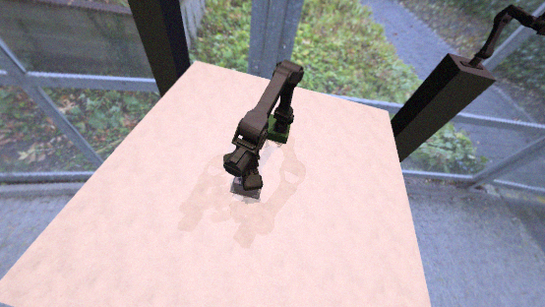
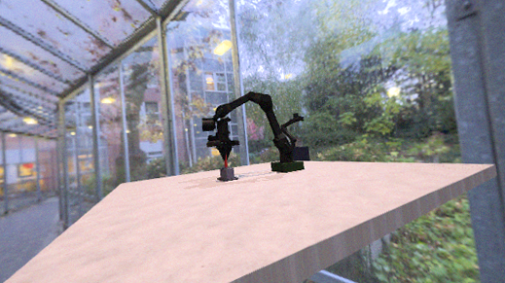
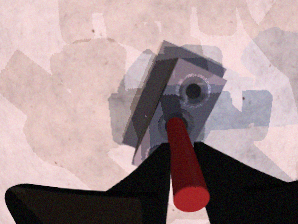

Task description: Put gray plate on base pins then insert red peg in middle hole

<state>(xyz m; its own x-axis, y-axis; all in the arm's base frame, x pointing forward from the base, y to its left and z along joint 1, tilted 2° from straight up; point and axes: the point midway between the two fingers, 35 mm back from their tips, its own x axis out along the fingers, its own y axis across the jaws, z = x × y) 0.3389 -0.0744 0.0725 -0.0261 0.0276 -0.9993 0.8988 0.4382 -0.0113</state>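
Now: the red peg right at my gripper tip. The rest, counted from my gripper tip: gray plate: 50 mm below.
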